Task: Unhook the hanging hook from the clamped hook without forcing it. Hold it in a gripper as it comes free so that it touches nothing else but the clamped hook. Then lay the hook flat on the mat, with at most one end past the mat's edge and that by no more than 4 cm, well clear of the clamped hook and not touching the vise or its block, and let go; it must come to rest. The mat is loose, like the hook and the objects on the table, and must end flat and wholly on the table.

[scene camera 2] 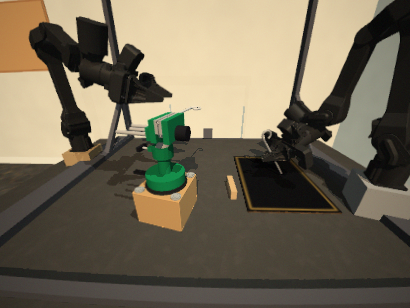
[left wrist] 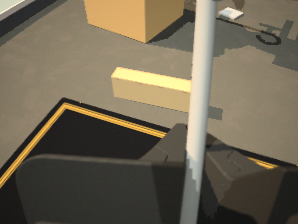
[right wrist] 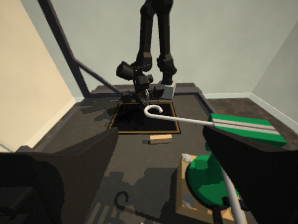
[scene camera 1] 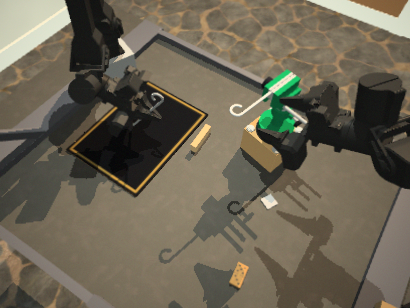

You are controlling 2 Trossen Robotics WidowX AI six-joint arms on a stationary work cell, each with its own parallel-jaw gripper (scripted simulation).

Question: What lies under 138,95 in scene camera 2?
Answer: The right gripper.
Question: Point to a black mat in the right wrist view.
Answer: At 129,118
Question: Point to a black mat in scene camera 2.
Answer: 265,190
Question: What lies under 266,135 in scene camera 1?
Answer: The right gripper.
